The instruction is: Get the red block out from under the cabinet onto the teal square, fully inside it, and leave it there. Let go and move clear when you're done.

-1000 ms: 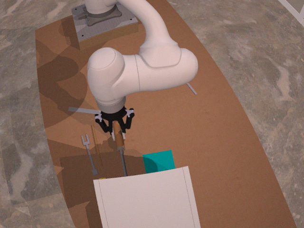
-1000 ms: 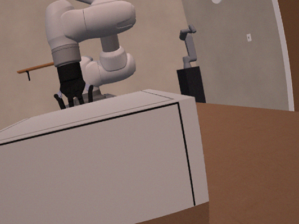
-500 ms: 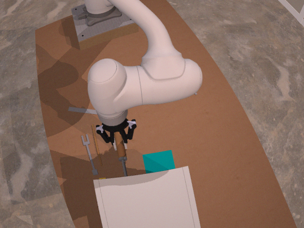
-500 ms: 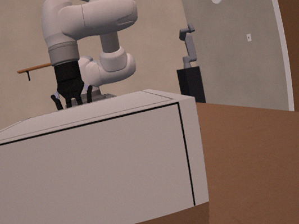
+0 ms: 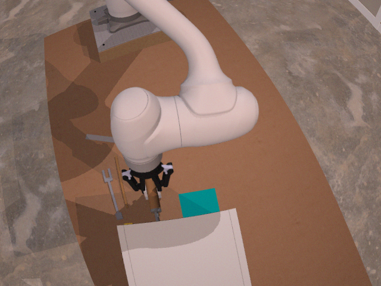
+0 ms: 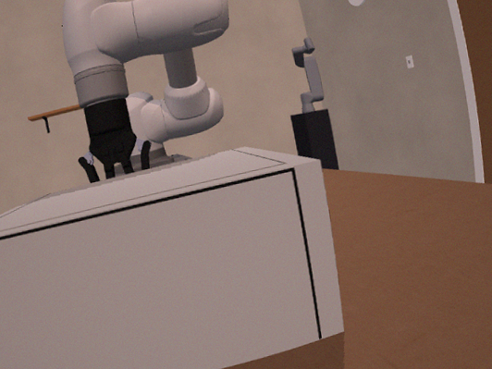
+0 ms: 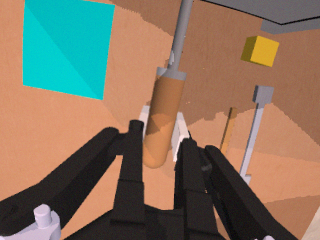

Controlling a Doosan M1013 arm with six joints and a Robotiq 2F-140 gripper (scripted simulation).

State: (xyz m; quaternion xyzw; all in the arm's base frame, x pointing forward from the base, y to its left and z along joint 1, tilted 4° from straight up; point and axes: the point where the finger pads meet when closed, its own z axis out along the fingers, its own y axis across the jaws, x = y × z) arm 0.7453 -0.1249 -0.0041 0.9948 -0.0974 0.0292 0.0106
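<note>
Right now the teal square is 11 cm to the left of my hand, 8 cm ahead of it and 4 cm below it. The rest, counted from my hand: grey fork-ended tool 12 cm to the right, 4 cm behind, 3 cm below; then thin wooden stick 8 cm to the right, 7 cm behind, 3 cm below; then long hook tool 12 cm ahead, 2 cm below, 1 cm to the left.
</note>
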